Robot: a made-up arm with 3 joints. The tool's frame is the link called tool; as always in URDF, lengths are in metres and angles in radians. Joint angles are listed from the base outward. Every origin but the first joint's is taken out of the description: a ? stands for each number. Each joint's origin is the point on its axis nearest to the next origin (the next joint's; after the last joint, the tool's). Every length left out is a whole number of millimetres.
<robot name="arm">
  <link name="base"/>
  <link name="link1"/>
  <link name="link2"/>
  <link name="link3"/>
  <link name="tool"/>
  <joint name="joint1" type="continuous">
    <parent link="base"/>
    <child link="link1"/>
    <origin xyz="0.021 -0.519 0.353" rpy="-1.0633 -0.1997 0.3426"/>
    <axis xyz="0 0 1"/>
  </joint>
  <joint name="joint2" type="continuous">
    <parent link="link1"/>
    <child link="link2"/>
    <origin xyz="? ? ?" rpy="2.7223 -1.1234 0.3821"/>
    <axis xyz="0 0 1"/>
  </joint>
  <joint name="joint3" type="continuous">
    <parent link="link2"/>
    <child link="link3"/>
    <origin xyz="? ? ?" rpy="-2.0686 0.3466 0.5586"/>
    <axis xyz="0 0 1"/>
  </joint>
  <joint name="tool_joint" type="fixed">
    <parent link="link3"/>
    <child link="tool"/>
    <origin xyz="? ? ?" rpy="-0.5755 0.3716 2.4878"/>
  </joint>
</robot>
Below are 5 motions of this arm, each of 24 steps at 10 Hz.
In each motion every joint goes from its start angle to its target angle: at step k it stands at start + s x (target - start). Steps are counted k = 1, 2, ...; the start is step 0. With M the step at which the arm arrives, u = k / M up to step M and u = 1 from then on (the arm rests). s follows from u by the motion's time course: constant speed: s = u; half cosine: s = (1 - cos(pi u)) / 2; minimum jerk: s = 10 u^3 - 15 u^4 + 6 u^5.
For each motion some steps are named. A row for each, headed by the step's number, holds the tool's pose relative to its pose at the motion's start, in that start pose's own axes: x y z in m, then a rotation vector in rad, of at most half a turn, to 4 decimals.
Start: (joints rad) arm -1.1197 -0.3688 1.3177
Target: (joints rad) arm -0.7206 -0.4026 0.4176
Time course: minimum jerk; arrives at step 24
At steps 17, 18, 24:
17: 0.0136 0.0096 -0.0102 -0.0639 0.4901 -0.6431
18: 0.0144 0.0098 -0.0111 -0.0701 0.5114 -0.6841
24: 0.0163 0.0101 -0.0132 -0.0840 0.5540 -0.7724

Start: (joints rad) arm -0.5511 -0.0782 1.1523
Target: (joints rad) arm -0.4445 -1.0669 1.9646
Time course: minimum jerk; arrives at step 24
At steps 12, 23, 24:
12: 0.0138 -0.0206 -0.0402 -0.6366 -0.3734 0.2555
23: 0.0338 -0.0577 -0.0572 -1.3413 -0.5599 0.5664
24: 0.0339 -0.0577 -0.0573 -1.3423 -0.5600 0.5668

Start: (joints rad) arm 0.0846 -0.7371 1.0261
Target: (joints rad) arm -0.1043 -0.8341 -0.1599
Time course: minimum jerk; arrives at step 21
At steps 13, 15, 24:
13: 0.0164 0.0039 0.0117 0.4150 0.3603 -0.6790
15: 0.0201 0.0029 0.0136 0.5039 0.4379 -0.8049
24: 0.0239 0.0012 0.0153 0.5975 0.5208 -0.9317

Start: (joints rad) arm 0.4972 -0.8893 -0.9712
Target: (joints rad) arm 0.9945 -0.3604 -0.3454
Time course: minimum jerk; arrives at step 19
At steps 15, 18, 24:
15: -0.0126 -0.0208 -0.0124 -0.6259 -0.2906 0.1236
18: -0.0136 -0.0219 -0.0131 -0.6674 -0.3004 0.1291
24: -0.0136 -0.0219 -0.0131 -0.6682 -0.3006 0.1293

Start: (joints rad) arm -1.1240 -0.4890 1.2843
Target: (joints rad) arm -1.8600 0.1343 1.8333
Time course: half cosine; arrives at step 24
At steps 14, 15, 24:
14: -0.0155 -0.0209 0.0352 0.5634 -0.3733 0.2409
15: -0.0176 -0.0242 0.0373 0.6159 -0.4213 0.2629
24: -0.0286 -0.0430 0.0425 0.8673 -0.6876 0.3626

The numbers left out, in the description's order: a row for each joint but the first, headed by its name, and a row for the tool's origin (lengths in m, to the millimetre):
joint2: 0.013 -0.033 0
joint3: 0.063 0.011 0
tool: 0.008 -0.02 0

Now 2 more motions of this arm.
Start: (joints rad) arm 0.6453 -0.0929 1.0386
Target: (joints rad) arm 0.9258 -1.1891 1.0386
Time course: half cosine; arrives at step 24
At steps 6, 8, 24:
6: 0.0058 -0.0017 -0.0139 -0.1547 -0.0841 -0.0407
8: 0.0103 -0.0044 -0.0232 -0.2651 -0.1433 -0.0659
24: 0.0463 -0.0538 -0.0632 -1.0774 -0.5759 -0.1553

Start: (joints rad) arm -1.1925 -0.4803 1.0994
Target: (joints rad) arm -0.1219 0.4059 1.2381
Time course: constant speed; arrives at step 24
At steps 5, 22, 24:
5: -0.0025 0.0039 0.0056 -0.0589 0.2046 0.0498
22: 0.0153 0.0285 0.0112 -0.2069 0.8845 -0.0511
24: 0.0195 0.0316 0.0090 -0.2200 0.9548 -0.0906

